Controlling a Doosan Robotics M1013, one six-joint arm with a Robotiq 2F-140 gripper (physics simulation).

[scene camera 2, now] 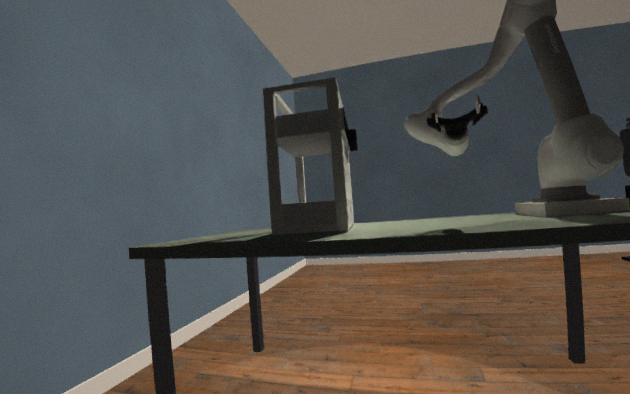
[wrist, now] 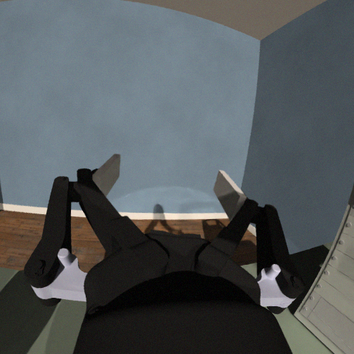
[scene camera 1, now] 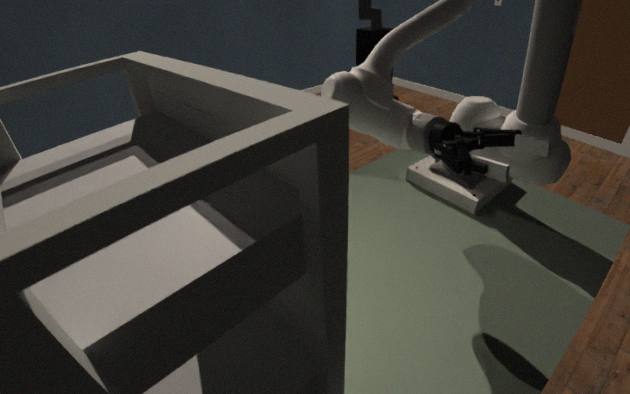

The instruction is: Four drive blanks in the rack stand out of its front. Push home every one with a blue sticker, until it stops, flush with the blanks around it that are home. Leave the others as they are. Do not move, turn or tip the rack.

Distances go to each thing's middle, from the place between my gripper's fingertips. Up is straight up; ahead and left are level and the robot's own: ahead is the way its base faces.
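Pale rack [scene camera 2: 320, 132]: my hand 560 mm short of it, 280 mm to the left of it, 110 mm above it.
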